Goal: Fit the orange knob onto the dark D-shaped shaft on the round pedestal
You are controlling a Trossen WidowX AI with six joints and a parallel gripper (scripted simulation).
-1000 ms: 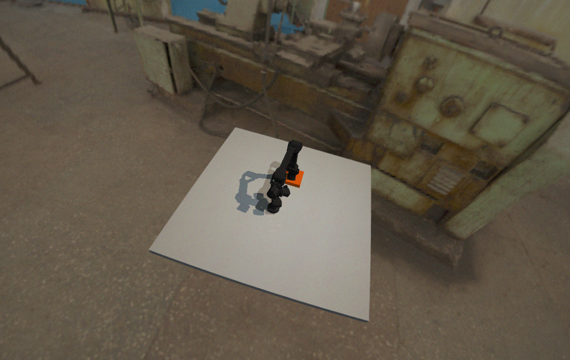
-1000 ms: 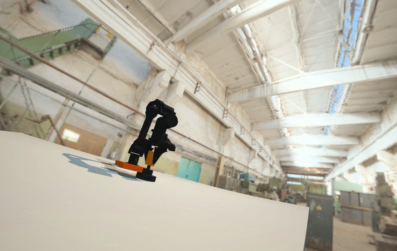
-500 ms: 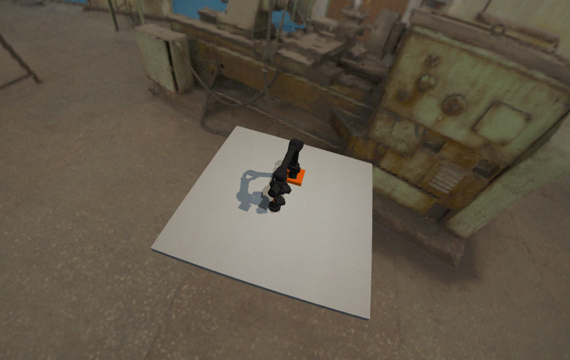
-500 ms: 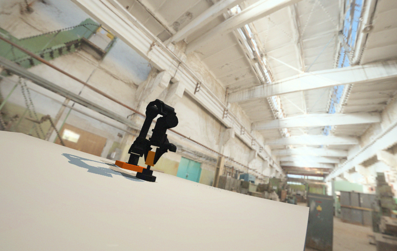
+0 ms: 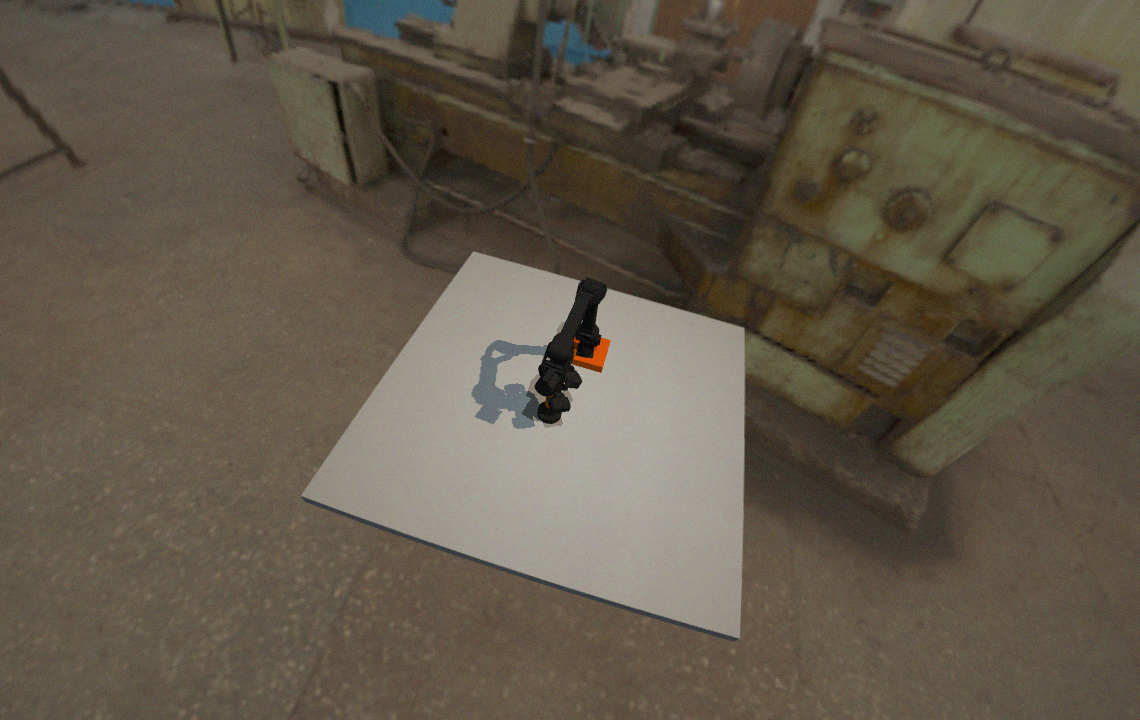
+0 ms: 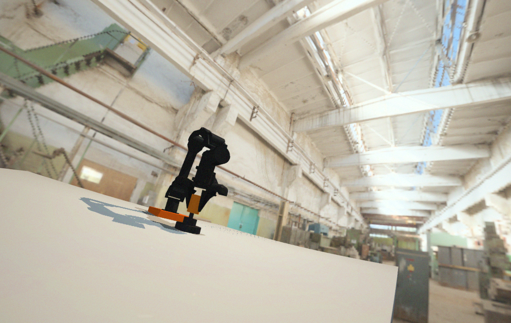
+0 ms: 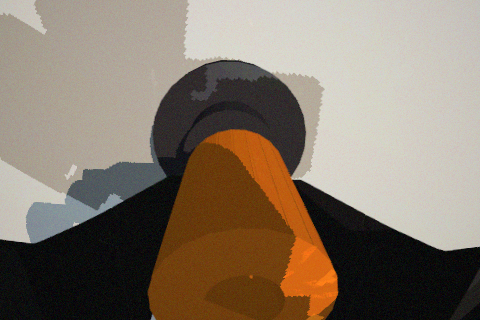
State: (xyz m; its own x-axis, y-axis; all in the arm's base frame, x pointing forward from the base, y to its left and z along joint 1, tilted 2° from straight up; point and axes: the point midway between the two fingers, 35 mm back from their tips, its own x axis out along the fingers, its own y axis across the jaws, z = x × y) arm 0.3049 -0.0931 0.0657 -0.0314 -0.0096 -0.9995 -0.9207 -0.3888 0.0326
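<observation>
Now: the dark round pedestal 4 cm below my gripper tip. Also, from my gripper tip: orange knob: 2 cm above.
</observation>
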